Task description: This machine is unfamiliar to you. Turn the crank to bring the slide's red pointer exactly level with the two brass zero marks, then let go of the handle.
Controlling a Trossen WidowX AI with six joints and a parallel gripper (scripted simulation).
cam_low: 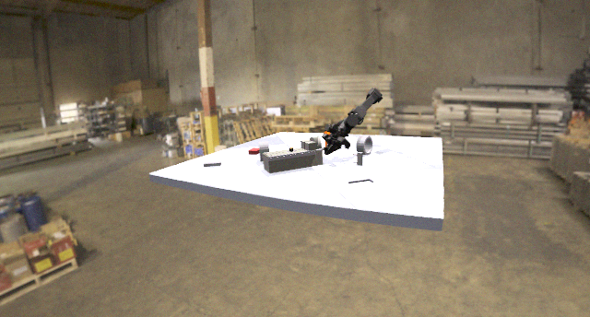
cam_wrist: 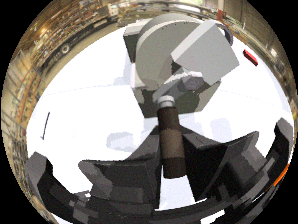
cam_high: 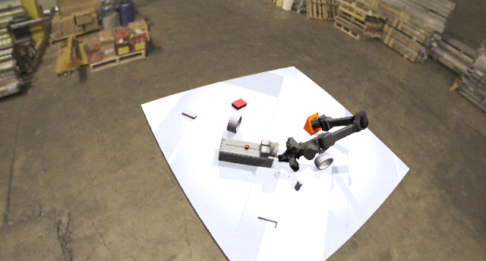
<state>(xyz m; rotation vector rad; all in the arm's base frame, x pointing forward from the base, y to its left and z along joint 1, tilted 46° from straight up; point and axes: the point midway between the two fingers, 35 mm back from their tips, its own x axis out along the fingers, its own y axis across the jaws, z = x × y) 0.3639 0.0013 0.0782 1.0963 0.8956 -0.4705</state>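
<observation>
Now: the dark crank handle 30 mm above my gripper tip, 10 mm to the left of it and 10 mm behind it. The rest, counted from my gripper tip: hex key (260 mm ahead, 220 mm to the left, 40 mm below); red pointer (130 mm to the right, 100 mm ahead, 40 mm above); small clip (160 mm to the left, 30 mm ahead, 10 mm below).
</observation>
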